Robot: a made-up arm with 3 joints. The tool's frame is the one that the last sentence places.
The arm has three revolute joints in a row. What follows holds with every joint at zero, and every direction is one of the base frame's. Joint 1 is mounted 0.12 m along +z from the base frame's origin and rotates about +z. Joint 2 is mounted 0.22 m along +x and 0.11 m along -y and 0.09 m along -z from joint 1 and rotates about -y. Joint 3 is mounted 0.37 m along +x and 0.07 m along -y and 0.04 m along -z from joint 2 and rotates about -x. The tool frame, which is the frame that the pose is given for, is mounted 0.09 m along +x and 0.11 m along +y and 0.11 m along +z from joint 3; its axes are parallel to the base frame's.
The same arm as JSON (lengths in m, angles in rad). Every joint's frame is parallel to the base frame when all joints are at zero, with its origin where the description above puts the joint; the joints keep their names.
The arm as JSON. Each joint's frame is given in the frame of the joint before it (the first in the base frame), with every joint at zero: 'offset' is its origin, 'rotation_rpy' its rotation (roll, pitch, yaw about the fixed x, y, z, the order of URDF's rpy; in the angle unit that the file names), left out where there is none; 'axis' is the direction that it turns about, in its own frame. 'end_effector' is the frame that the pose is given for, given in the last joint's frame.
{"length_unit": "m", "angle_unit": "rad", "chain": [{"id": "joint 1", "offset": [0.0, 0.0, 0.12], "axis": [0.0, 0.0, 1.0]}, {"id": "joint 2", "offset": [0.22, -0.11, -0.09], "axis": [0.0, -1.0, 0.0]}, {"id": "joint 3", "offset": [0.37, -0.07, -0.04], "axis": [-1.0, 0.0, 0.0]}], "end_effector": {"offset": [0.09, 0.11, 0.11]}}
